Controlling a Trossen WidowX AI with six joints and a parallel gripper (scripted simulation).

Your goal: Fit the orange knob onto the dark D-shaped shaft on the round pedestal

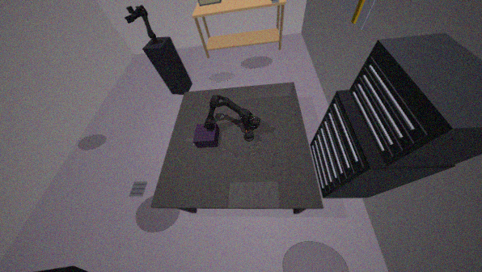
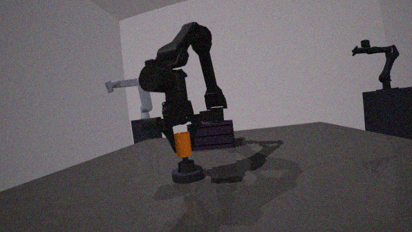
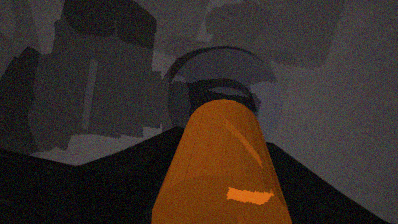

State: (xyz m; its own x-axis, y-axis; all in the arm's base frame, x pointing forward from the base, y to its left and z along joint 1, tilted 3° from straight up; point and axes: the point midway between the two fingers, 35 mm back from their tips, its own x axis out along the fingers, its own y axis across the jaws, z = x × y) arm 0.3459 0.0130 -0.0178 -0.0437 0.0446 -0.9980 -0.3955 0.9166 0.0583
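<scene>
The orange knob is 20 mm above my gripper tip. Also, from my gripper tip: D-shaped shaft (40 mm below).
</scene>
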